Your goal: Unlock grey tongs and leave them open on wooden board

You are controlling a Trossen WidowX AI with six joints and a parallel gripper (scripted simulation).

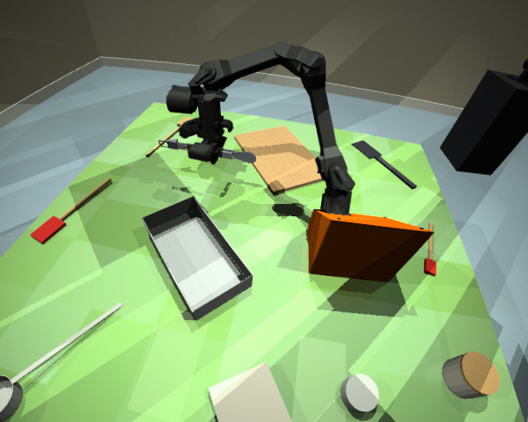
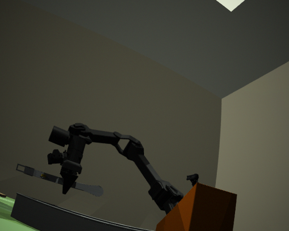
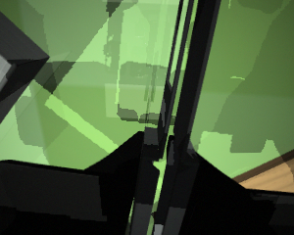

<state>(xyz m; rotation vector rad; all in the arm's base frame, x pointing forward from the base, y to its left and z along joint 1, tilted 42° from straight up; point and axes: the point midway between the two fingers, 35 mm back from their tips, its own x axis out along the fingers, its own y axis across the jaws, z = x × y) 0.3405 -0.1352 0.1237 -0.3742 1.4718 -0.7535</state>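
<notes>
The wooden board is 210 mm behind my gripper tip, 200 mm to the right of it and 100 mm below it. Round my gripper tip: slab: 620 mm to the left, 170 mm behind, 90 mm below; then roasting tin: 270 mm to the left, 70 mm below, 10 mm ahead; then red spatula: 430 mm ahead, 160 mm to the left, 100 mm below.
</notes>
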